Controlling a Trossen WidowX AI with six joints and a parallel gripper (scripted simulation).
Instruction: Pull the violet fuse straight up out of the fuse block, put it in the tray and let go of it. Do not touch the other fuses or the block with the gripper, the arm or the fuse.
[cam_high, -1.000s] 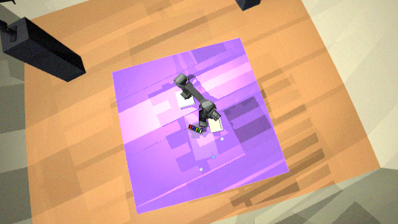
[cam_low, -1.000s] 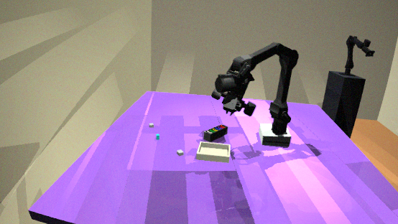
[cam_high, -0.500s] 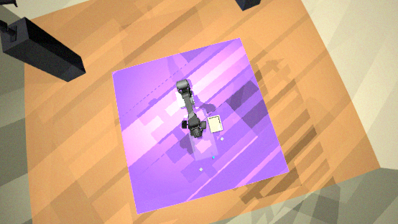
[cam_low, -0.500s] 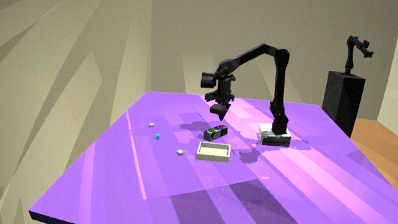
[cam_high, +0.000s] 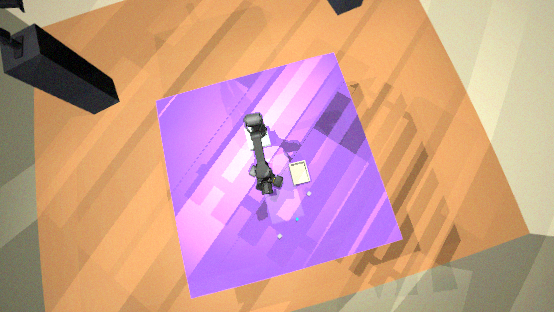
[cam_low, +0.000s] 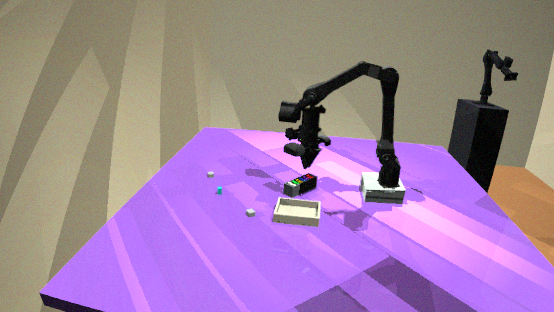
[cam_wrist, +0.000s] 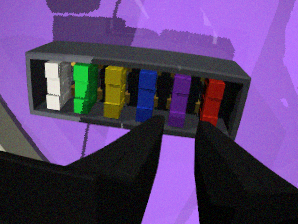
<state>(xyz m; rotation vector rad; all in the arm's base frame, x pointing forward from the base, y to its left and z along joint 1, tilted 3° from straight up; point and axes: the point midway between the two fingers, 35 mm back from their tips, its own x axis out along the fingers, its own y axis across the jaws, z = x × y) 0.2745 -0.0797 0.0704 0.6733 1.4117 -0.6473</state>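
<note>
Right now the violet fuse is 5 cm below my gripper tip. The rest, counted from my gripper tip: beige tray: 19 cm to the left, 7 cm below, 5 cm ahead.
</note>
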